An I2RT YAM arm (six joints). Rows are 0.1 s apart.
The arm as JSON. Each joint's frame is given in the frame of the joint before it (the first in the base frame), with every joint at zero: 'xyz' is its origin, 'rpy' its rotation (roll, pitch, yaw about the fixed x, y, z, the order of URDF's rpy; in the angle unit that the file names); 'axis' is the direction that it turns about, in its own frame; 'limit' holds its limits. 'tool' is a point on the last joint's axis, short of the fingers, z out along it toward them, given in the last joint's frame.
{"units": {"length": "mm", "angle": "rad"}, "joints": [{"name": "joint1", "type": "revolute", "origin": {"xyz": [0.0, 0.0, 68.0], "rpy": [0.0, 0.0, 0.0]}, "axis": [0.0, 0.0, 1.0], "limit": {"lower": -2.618, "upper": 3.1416}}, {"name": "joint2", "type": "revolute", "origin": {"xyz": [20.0, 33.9, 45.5], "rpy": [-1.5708, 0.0, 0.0]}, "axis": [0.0, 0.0, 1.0], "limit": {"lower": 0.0, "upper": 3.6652}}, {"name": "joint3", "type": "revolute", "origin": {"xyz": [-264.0, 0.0, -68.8], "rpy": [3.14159, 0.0, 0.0]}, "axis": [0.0, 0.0, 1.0], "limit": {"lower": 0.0, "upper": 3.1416}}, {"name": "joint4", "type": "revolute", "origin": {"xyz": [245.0, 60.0, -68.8], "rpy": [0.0, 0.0, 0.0]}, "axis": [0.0, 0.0, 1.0], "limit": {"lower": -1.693, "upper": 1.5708}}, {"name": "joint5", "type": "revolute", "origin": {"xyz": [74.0, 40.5, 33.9], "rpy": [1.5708, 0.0, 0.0]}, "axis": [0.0, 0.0, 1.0], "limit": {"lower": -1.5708, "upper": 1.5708}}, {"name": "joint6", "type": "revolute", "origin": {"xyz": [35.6, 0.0, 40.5], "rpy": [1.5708, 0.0, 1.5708]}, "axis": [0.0, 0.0, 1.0], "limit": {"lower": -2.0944, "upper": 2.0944}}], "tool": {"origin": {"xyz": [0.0, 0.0, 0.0], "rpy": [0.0, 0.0, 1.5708]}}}
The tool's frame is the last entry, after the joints.
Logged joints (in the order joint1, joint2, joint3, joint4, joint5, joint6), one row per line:
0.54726, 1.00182, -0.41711, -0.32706, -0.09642, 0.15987
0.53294, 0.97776, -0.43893, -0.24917, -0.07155, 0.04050
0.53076, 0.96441, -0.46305, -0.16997, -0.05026, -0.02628
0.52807, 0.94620, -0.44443, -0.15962, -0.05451, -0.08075
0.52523, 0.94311, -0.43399, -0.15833, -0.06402, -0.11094
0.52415, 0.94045, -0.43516, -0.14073, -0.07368, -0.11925
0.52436, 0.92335, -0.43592, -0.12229, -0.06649, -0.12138
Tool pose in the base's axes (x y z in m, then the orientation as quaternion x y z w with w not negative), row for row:
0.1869, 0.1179, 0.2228, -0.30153, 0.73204, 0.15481, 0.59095
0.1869, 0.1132, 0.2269, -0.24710, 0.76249, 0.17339, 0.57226
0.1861, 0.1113, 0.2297, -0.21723, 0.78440, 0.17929, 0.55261
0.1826, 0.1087, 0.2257, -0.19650, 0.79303, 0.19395, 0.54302
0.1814, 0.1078, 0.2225, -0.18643, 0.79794, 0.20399, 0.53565
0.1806, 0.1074, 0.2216, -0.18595, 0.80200, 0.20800, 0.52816
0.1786, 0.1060, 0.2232, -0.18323, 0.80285, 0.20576, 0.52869
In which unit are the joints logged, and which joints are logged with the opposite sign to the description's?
The joints are logged in radians. Opposite sign: joint3, joint4, joint6.
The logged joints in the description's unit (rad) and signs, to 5 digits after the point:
0.54726, 1.00182, 0.41711, 0.32706, -0.09642, -0.15987
0.53294, 0.97776, 0.43893, 0.24917, -0.07155, -0.04050
0.53076, 0.96441, 0.46305, 0.16997, -0.05026, 0.02628
0.52807, 0.94620, 0.44443, 0.15962, -0.05451, 0.08075
0.52523, 0.94311, 0.43399, 0.15833, -0.06402, 0.11094
0.52415, 0.94045, 0.43516, 0.14073, -0.07368, 0.11925
0.52436, 0.92335, 0.43592, 0.12229, -0.06649, 0.12138

